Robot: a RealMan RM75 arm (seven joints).
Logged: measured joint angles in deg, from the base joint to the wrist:
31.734 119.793 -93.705 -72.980 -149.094 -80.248 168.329
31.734 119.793 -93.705 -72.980 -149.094 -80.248 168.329
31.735 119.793 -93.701 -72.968 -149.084 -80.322 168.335
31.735 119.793 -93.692 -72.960 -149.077 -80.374 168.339
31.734 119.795 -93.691 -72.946 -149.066 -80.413 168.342
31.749 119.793 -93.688 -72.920 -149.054 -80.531 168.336
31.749 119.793 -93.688 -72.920 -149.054 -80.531 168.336
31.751 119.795 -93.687 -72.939 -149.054 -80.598 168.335
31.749 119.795 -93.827 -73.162 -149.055 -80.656 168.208
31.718 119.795 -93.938 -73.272 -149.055 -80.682 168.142
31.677 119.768 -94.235 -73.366 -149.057 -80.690 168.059
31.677 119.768 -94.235 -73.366 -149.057 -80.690 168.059
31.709 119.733 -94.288 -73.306 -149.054 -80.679 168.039
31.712 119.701 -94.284 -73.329 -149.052 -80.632 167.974
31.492 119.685 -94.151 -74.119 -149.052 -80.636 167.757
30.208 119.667 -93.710 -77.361 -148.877 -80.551 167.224
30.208 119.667 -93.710 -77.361 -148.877 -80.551 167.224
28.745 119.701 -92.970 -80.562 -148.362 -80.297 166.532
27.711 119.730 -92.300 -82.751 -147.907 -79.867 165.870
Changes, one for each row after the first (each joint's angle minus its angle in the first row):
0.000 0.000 0.000 0.000 0.000 0.000 0.000
0.001 0.000 0.004 0.012 0.010 -0.074 0.006
0.001 0.000 0.013 0.020 0.017 -0.126 0.010
0.000 0.002 0.014 0.034 0.028 -0.165 0.013
0.015 0.000 0.017 0.060 0.040 -0.283 0.007
0.015 0.000 0.017 0.060 0.040 -0.283 0.007
0.017 0.002 0.018 0.041 0.040 -0.350 0.006
0.015 0.002 -0.122 -0.182 0.039 -0.408 -0.121
-0.016 0.002 -0.233 -0.292 0.039 -0.434 -0.187
-0.057 -0.025 -0.530 -0.386 0.037 -0.442 -0.270
-0.057 -0.025 -0.530 -0.386 0.037 -0.442 -0.270
-0.025 -0.060 -0.583 -0.326 0.040 -0.431 -0.290
-0.022 -0.092 -0.579 -0.349 0.042 -0.384 -0.355
-0.242 -0.108 -0.446 -1.139 0.042 -0.388 -0.572
-1.526 -0.126 -0.005 -4.381 0.217 -0.303 -1.105
-1.526 -0.126 -0.005 -4.381 0.217 -0.303 -1.105
-2.989 -0.092 0.735 -7.582 0.732 -0.049 -1.797
-4.023 -0.063 1.405 -9.771 1.187 0.381 -2.459

